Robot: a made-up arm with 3 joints. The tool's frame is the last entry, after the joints. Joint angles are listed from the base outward.
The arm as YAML. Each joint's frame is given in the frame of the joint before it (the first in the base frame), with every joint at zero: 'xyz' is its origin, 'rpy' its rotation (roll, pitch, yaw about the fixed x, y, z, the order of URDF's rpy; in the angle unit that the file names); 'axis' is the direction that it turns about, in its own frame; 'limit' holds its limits. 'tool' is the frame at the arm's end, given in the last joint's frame.
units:
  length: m
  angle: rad
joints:
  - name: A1
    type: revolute
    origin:
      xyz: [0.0, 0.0, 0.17]
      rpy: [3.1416, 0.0, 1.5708]
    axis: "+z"
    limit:
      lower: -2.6
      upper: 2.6
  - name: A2
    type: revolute
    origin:
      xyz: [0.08, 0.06, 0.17]
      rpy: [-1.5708, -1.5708, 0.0]
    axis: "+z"
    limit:
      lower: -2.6
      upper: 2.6
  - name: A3
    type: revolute
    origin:
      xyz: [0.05, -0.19, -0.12]
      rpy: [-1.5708, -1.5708, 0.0]
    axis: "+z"
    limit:
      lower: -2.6
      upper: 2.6
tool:
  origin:
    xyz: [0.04, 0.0, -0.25]
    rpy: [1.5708, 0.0, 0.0]
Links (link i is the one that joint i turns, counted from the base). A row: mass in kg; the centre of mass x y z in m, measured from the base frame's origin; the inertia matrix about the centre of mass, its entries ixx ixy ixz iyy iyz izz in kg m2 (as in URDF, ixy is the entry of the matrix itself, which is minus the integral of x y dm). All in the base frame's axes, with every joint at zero. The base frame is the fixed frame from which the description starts. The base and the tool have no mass.
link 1: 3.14; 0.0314 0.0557 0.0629; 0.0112 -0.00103 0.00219 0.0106 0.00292 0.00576
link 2: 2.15; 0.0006 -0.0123 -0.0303; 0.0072 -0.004 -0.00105 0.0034 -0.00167 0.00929
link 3: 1.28; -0.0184 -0.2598 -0.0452; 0.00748 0.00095 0 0.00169 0 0.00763
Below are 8 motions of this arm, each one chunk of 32 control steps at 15 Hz.
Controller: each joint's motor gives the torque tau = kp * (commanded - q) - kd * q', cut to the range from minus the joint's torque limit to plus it. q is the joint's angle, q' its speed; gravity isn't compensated. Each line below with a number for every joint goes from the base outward.
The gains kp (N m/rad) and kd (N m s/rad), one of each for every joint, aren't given. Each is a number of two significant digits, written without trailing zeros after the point. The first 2 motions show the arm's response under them.
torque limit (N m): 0.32 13 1.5
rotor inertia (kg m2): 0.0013 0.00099 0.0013
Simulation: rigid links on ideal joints. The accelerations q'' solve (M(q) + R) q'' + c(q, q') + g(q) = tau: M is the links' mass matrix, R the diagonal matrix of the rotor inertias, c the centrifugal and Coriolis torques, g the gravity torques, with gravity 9.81 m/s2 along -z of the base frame. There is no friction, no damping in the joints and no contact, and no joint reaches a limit. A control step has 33 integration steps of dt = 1/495 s. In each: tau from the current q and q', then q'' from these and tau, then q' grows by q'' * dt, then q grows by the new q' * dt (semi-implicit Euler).
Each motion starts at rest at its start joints. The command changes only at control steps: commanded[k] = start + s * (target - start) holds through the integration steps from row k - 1 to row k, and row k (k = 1, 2, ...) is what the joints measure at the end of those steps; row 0 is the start. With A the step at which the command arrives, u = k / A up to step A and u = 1 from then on. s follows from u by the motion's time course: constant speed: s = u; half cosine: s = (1 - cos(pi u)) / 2; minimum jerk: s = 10 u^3 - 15 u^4 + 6 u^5; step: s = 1 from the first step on.
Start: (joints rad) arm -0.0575 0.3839 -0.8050
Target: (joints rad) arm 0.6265 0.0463 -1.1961
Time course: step
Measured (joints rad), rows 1 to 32:
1: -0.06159 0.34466 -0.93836
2: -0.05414 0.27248 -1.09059
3: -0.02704 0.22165 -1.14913
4: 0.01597 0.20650 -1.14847
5: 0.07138 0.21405 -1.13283
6: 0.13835 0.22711 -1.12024
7: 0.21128 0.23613 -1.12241
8: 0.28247 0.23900 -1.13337
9: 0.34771 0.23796 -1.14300
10: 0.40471 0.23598 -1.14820
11: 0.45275 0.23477 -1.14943
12: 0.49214 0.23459 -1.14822
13: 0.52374 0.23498 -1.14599
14: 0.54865 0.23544 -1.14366
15: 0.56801 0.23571 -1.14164
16: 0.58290 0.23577 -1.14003
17: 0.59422 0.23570 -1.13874
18: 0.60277 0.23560 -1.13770
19: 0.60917 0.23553 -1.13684
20: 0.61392 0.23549 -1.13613
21: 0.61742 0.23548 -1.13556
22: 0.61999 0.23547 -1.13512
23: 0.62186 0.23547 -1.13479
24: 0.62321 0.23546 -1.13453
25: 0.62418 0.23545 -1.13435
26: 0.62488 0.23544 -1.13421
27: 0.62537 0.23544 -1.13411
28: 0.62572 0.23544 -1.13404
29: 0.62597 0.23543 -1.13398
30: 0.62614 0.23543 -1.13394
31: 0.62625 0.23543 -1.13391
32: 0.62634 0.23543 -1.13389
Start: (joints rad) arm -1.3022 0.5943 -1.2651
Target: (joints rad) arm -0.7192 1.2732 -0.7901
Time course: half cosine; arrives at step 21
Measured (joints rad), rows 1 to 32:
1: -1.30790 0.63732 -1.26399
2: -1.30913 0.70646 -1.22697
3: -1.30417 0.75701 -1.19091
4: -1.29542 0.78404 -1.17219
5: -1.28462 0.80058 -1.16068
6: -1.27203 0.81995 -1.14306
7: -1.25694 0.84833 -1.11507
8: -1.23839 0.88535 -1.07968
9: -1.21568 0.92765 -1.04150
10: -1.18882 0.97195 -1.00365
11: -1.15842 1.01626 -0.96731
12: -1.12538 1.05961 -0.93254
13: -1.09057 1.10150 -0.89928
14: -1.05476 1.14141 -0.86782
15: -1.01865 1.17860 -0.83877
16: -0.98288 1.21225 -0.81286
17: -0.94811 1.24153 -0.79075
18: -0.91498 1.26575 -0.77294
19: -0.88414 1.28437 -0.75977
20: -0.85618 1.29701 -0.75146
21: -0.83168 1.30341 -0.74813
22: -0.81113 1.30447 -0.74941
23: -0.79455 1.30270 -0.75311
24: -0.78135 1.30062 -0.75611
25: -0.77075 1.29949 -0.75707
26: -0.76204 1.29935 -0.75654
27: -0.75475 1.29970 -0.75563
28: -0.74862 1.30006 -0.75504
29: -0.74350 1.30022 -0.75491
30: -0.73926 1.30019 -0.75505
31: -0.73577 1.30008 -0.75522
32: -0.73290 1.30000 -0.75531
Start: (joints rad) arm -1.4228 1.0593 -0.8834
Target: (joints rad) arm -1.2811 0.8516 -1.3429
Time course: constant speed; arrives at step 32
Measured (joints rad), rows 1 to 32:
1: -1.42633 1.07787 -0.87848
2: -1.42556 1.10403 -0.85630
3: -1.42138 1.11711 -0.85142
4: -1.41657 1.11508 -0.86985
5: -1.41265 1.10472 -0.89728
6: -1.40978 1.09341 -0.92128
7: -1.40741 1.08493 -0.93860
8: -1.40490 1.07936 -0.95188
9: -1.40191 1.07515 -0.96457
10: -1.39844 1.07090 -0.97842
11: -1.39465 1.06601 -0.99351
12: -1.39073 1.06059 -1.00922
13: -1.38676 1.05497 -1.02495
14: -1.38275 1.04939 -1.04048
15: -1.37870 1.04393 -1.05586
16: -1.37459 1.03856 -1.07120
17: -1.37042 1.03321 -1.08660
18: -1.36619 1.02783 -1.10209
19: -1.36192 1.02243 -1.11765
20: -1.35763 1.01701 -1.13326
21: -1.35332 1.01158 -1.14890
22: -1.34899 1.00615 -1.16457
23: -1.34464 1.00072 -1.18028
24: -1.34028 0.99528 -1.19603
25: -1.33590 0.98984 -1.21182
26: -1.33152 0.98439 -1.22765
27: -1.32713 0.97894 -1.24352
28: -1.32274 0.97348 -1.25943
29: -1.31834 0.96802 -1.27538
30: -1.31393 0.96255 -1.29137
31: -1.30952 0.95707 -1.30740
32: -1.30511 0.95159 -1.32346

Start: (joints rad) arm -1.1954 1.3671 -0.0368
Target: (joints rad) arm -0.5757 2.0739 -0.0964
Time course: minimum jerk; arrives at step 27
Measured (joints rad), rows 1 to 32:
1: -1.19524 1.36640 -0.01175
2: -1.19548 1.36924 0.00290
3: -1.19501 1.37374 0.00390
4: -1.19348 1.37968 -0.00056
5: -1.19060 1.38868 -0.00673
6: -1.18587 1.40230 -0.01283
7: -1.17876 1.42125 -0.01854
8: -1.16883 1.44542 -0.02443
9: -1.15580 1.47426 -0.03121
10: -1.13957 1.50706 -0.03927
11: -1.12017 1.54311 -0.04858
12: -1.09773 1.58172 -0.05880
13: -1.07247 1.62216 -0.06957
14: -1.04467 1.66361 -0.08054
15: -1.01467 1.70520 -0.09147
16: -0.98284 1.74601 -0.10214
17: -0.94958 1.78515 -0.11236
18: -0.91534 1.82178 -0.12192
19: -0.88059 1.85513 -0.13065
20: -0.84583 1.88458 -0.13841
21: -0.81158 1.90962 -0.14513
22: -0.77837 1.92994 -0.15076
23: -0.74674 1.94542 -0.15536
24: -0.71723 1.95620 -0.15903
25: -0.69032 1.96268 -0.16193
26: -0.66641 1.96559 -0.16432
27: -0.64577 1.96598 -0.16650
28: -0.62849 1.96519 -0.16865
29: -0.61446 1.96428 -0.17022
30: -0.60337 1.96375 -0.17082
31: -0.59481 1.96364 -0.17071
32: -0.58835 1.96376 -0.17038

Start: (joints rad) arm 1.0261 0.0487 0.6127
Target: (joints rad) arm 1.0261 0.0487 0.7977
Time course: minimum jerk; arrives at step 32
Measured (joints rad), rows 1 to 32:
1: 1.02302 0.09961 0.64453
2: 1.01626 0.18229 0.75607
3: 1.01607 0.24364 0.82198
4: 1.02218 0.26597 0.82412
5: 1.02830 0.25929 0.80119
6: 1.03129 0.24284 0.77985
7: 1.03136 0.23008 0.77082
8: 1.02990 0.22518 0.77431
9: 1.02821 0.22623 0.78481
10: 1.02704 0.22946 0.79658
11: 1.02649 0.23210 0.80674
12: 1.02636 0.23317 0.81519
13: 1.02636 0.23300 0.82298
14: 1.02633 0.23235 0.83110
15: 1.02625 0.23180 0.83998
16: 1.02613 0.23155 0.84948
17: 1.02604 0.23156 0.85924
18: 1.02600 0.23168 0.86888
19: 1.02601 0.23178 0.87815
20: 1.02605 0.23181 0.88690
21: 1.02612 0.23180 0.89505
22: 1.02619 0.23176 0.90251
23: 1.02626 0.23172 0.90923
24: 1.02633 0.23170 0.91513
25: 1.02640 0.23169 0.92014
26: 1.02647 0.23168 0.92423
27: 1.02653 0.23167 0.92741
28: 1.02658 0.23166 0.92972
29: 1.02662 0.23165 0.93123
30: 1.02663 0.23163 0.93206
31: 1.02663 0.23162 0.93239
32: 1.02660 0.23160 0.93241

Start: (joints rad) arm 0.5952 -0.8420 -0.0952
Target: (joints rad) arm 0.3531 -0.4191 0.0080
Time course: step
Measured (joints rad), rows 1 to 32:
1: 0.59620 -0.67468 -0.22490
2: 0.59186 -0.43048 0.04950
3: 0.56354 -0.23501 0.34081
4: 0.53211 -0.13256 0.41771
5: 0.50467 -0.12045 0.35581
6: 0.47834 -0.15724 0.26236
7: 0.45323 -0.20017 0.19178
8: 0.43100 -0.22678 0.16249
9: 0.41255 -0.23393 0.16686
10: 0.39777 -0.22864 0.18577
11: 0.38622 -0.21973 0.20317
12: 0.37738 -0.21302 0.21206
13: 0.37071 -0.21035 0.21298
14: 0.36572 -0.21079 0.20971
15: 0.36199 -0.21253 0.20591
16: 0.35924 -0.21412 0.20355
17: 0.35722 -0.21493 0.20294
18: 0.35578 -0.21500 0.20344
19: 0.35478 -0.21470 0.20427
20: 0.35409 -0.21435 0.20489
21: 0.35364 -0.21413 0.20514
22: 0.35335 -0.21407 0.20511
23: 0.35317 -0.21411 0.20495
24: 0.35306 -0.21419 0.20482
25: 0.35300 -0.21424 0.20475
26: 0.35298 -0.21427 0.20474
27: 0.35297 -0.21426 0.20477
28: 0.35298 -0.21425 0.20480
29: 0.35299 -0.21423 0.20482
30: 0.35300 -0.21423 0.20483
31: 0.35302 -0.21423 0.20483
32: 0.35303 -0.21423 0.20482

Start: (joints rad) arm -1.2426 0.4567 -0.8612
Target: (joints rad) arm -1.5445 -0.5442 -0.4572
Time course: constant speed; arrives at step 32
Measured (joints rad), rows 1 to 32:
1: -1.24317 0.49270 -0.82773
2: -1.24163 0.54068 -0.73260
3: -1.24329 0.55731 -0.66045
4: -1.24808 0.53950 -0.64094
5: -1.25406 0.50162 -0.65147
6: -1.26018 0.45956 -0.66174
7: -1.26642 0.42255 -0.65775
8: -1.27318 0.39222 -0.64098
9: -1.28069 0.36590 -0.61860
10: -1.28891 0.34034 -0.59663
11: -1.29761 0.31365 -0.57767
12: -1.30658 0.28547 -0.56150
13: -1.31566 0.25630 -0.54676
14: -1.32479 0.22680 -0.53218
15: -1.33395 0.19734 -0.51719
16: -1.34317 0.16802 -0.50181
17: -1.35246 0.13875 -0.48632
18: -1.36181 0.10940 -0.47098
19: -1.37122 0.07987 -0.45593
20: -1.38067 0.05014 -0.44120
21: -1.39015 0.02021 -0.42673
22: -1.39965 -0.00989 -0.41248
23: -1.40916 -0.04014 -0.39843
24: -1.41870 -0.07055 -0.38458
25: -1.42825 -0.10112 -0.37093
26: -1.43780 -0.13186 -0.35751
27: -1.44737 -0.16278 -0.34433
28: -1.45695 -0.19387 -0.33139
29: -1.46654 -0.22515 -0.31869
30: -1.47613 -0.25661 -0.30624
31: -1.48572 -0.28827 -0.29404
32: -1.49532 -0.32012 -0.28210

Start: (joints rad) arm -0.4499 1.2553 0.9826
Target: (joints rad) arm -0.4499 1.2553 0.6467
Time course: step
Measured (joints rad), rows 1 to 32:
1: -0.45715 1.26750 0.79063
2: -0.45155 1.26736 0.67823
3: -0.44812 1.26238 0.67590
4: -0.44844 1.26262 0.68958
5: -0.44915 1.26564 0.69760
6: -0.44932 1.26803 0.70032
7: -0.44922 1.26874 0.69989
8: -0.44914 1.26829 0.69830
9: -0.44920 1.26755 0.69697
10: -0.44933 1.26707 0.69646
11: -0.44948 1.26697 0.69661
12: -0.44959 1.26710 0.69699
13: -0.44965 1.26727 0.69726
14: -0.44969 1.26736 0.69735
15: -0.44971 1.26737 0.69730
16: -0.44973 1.26734 0.69721
17: -0.44976 1.26730 0.69715
18: -0.44978 1.26728 0.69714
19: -0.44981 1.26728 0.69716
20: -0.44982 1.26729 0.69717
21: -0.44983 1.26730 0.69719
22: -0.44984 1.26730 0.69719
23: -0.44985 1.26730 0.69718
24: -0.44986 1.26730 0.69718
25: -0.44986 1.26730 0.69718
26: -0.44987 1.26730 0.69718
27: -0.44987 1.26730 0.69718
28: -0.44987 1.26730 0.69718
29: -0.44988 1.26730 0.69718
30: -0.44988 1.26730 0.69718
31: -0.44988 1.26730 0.69718
32: -0.44988 1.26730 0.69718

